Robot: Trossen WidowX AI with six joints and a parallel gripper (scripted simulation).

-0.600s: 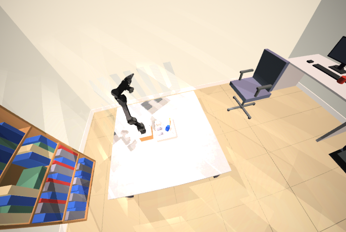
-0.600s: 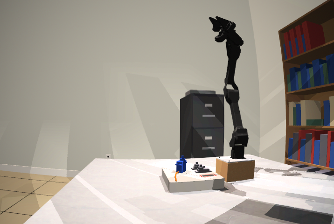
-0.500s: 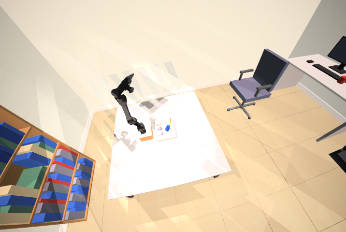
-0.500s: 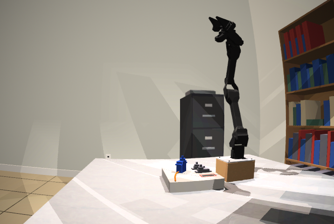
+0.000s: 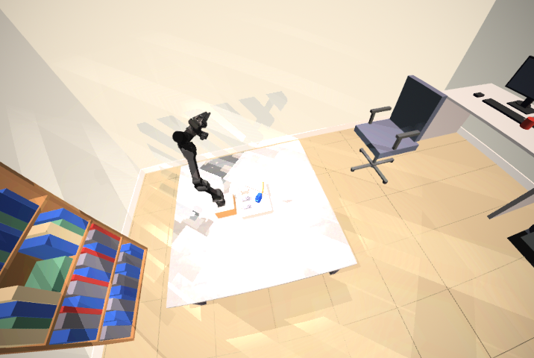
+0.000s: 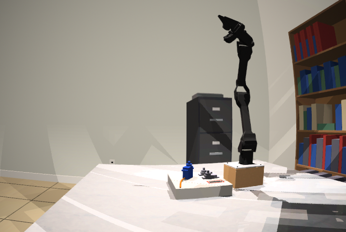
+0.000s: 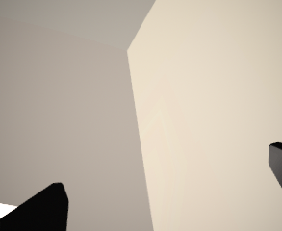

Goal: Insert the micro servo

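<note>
Right now my gripper tip is 800 mm above the pale deck block, 150 mm short of it and 90 mm to the left of it.
</note>
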